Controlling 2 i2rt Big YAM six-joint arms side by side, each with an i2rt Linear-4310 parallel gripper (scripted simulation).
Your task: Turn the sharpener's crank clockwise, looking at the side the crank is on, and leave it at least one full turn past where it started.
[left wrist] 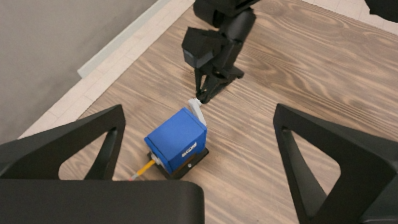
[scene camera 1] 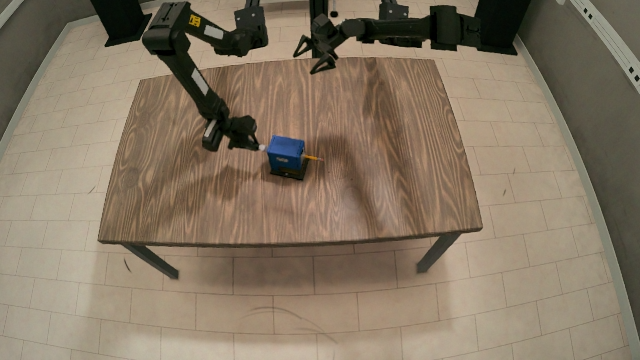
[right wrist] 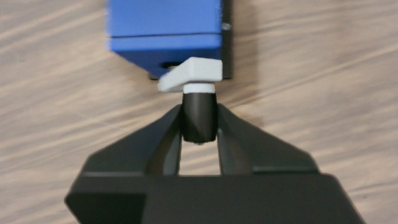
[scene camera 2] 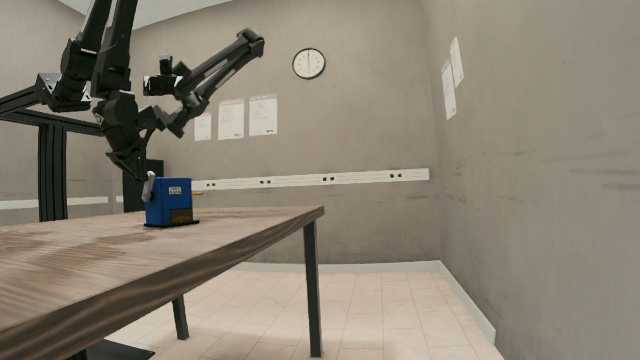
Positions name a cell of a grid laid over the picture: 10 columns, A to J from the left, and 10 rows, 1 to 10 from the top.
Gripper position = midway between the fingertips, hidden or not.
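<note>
There's a crank (right wrist: F5) to be seen here. You'd find the left gripper in scene camera 1 (scene camera 1: E2), in scene camera 2 (scene camera 2: C3) and in the left wrist view (left wrist: F6). And the right gripper is there in scene camera 2 (scene camera 2: C6), in the right wrist view (right wrist: F6) and in the left wrist view (left wrist: F5).
</note>
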